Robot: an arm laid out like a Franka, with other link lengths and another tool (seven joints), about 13 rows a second.
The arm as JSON. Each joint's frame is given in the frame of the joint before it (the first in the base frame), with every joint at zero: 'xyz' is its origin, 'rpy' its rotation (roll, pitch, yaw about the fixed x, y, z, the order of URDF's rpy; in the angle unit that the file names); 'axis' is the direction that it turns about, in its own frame. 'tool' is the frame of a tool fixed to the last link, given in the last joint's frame.
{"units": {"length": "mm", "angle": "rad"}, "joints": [
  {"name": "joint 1", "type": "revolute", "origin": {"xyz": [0.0, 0.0, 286.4], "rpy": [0.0, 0.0, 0.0]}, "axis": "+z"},
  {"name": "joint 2", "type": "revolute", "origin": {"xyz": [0.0, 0.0, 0.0], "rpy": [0.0, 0.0, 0.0]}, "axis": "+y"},
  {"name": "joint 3", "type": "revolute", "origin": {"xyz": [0.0, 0.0, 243.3], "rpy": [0.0, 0.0, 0.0]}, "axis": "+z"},
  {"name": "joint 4", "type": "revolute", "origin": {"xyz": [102.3, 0.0, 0.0], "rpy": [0.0, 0.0, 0.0]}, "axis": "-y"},
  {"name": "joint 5", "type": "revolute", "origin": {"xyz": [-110.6, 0.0, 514.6], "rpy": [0.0, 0.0, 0.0]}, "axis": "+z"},
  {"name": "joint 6", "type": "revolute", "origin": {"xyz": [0.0, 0.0, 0.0], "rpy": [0.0, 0.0, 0.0]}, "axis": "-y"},
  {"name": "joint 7", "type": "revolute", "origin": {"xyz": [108.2, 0.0, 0.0], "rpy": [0.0, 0.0, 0.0]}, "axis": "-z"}
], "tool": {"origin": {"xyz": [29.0, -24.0, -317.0], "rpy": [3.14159, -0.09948, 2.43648]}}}
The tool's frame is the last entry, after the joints.
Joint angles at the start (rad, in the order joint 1, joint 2, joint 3, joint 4, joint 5, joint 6, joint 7):
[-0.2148 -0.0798 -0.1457 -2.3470 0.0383 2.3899 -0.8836]
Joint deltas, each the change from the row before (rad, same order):
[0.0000 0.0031 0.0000 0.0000 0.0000 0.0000 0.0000]
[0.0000 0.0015 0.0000 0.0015 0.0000 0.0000 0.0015]
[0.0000 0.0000 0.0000 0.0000 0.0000 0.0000 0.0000]
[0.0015 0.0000 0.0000 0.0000 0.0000 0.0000 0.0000]
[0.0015 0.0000 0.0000 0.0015 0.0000 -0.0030 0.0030]
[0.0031 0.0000 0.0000 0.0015 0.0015 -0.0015 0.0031]
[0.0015 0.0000 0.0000 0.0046 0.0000 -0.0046 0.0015]
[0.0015 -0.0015 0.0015 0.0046 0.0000 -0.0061 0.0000]
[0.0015 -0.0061 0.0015 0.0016 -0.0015 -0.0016 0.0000]
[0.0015 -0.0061 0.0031 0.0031 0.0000 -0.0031 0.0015]
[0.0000 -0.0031 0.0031 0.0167 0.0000 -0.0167 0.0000]
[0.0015 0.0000 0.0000 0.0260 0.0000 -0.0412 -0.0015]
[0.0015 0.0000 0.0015 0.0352 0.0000 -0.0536 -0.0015]
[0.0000 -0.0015 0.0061 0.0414 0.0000 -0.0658 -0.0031]
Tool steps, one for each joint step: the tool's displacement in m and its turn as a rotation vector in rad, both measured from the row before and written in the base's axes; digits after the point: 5 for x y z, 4 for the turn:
[-0.00089 0.00019 -0.00225 0.0007 0.0030 0.0000]
[0.00032 -0.00026 -0.00012 0.0000 0.0001 -0.0015]
[0.00000 0.00000 0.00000 0.0000 0.0000 0.0000]
[0.00036 0.00103 0.00000 0.0000 0.0000 0.0015]
[0.00028 0.00098 0.00042 0.0010 0.0014 -0.0014]
[0.00114 0.00206 0.00071 0.0015 -0.0004 -0.0009]
[0.00142 0.00063 0.00215 0.0003 -0.0001 0.0002]
[0.00178 0.00178 0.00298 0.0002 -0.0001 0.0032]
[0.00270 0.00142 0.00519 -0.0024 -0.0056 0.0040]
[0.00341 0.00251 0.00595 -0.0012 -0.0060 0.0032]
[0.00515 0.00076 0.01023 -0.0005 -0.0031 0.0036]
[0.00156 0.00110 0.00970 0.0057 0.0140 0.0044]
[0.00237 0.00206 0.01385 0.0068 0.0170 0.0064]
[0.00208 0.00472 0.01741 0.0080 0.0212 0.0116]

